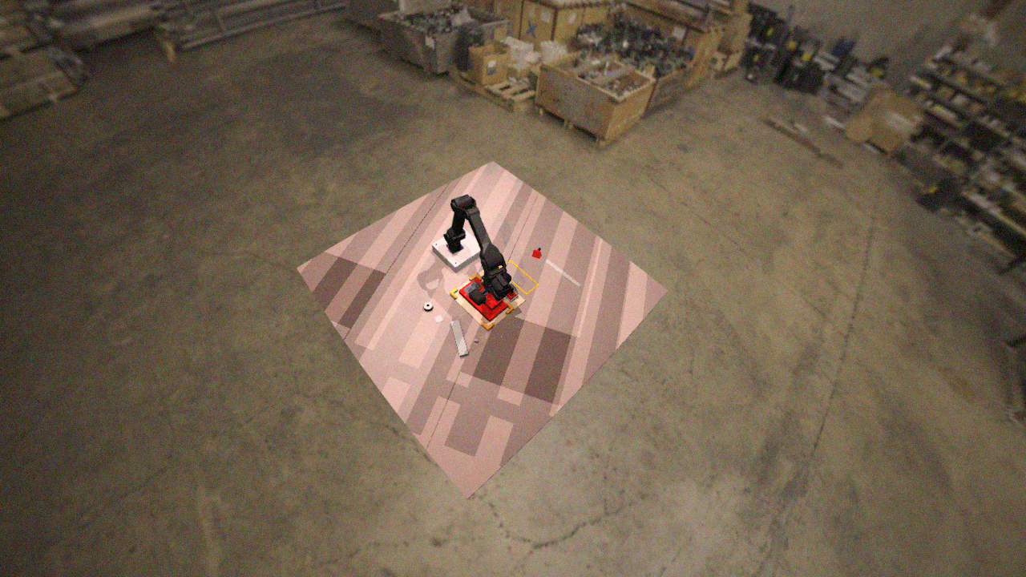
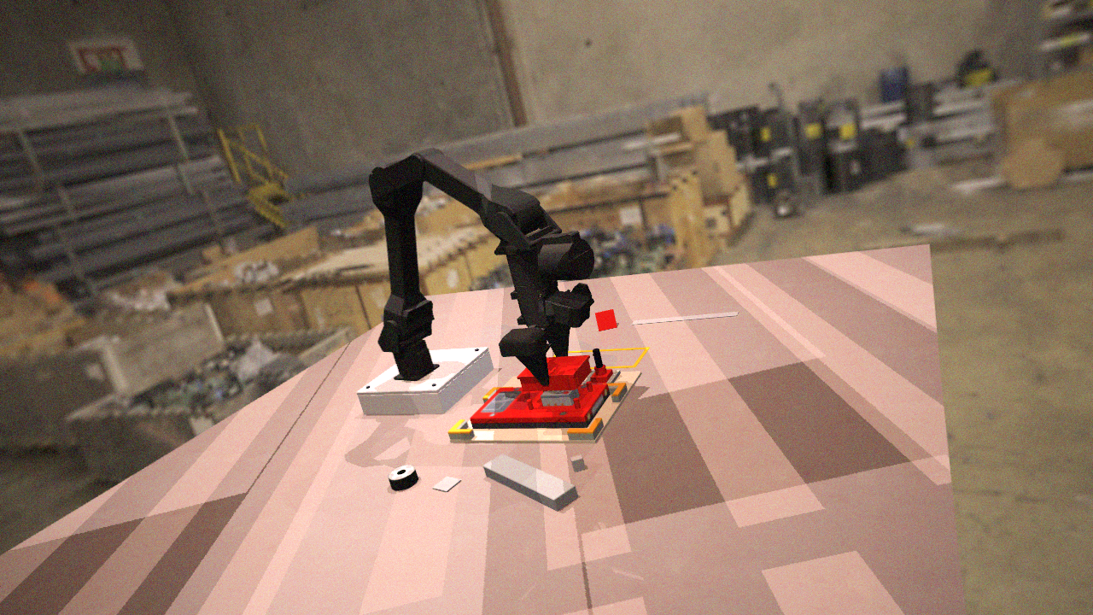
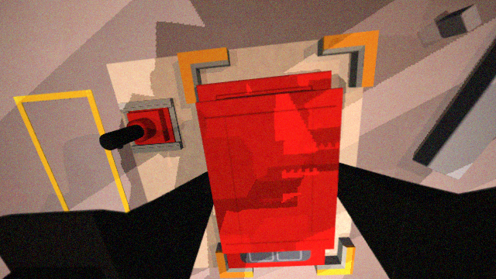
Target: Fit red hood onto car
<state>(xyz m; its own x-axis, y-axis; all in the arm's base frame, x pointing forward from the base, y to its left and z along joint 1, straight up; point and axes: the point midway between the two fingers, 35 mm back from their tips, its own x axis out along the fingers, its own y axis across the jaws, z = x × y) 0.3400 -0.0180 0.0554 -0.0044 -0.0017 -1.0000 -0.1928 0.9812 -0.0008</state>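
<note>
Now: the grey engine block 40 mm below my gripper tip. Round my gripper tip: red hood 10 mm above.
</note>
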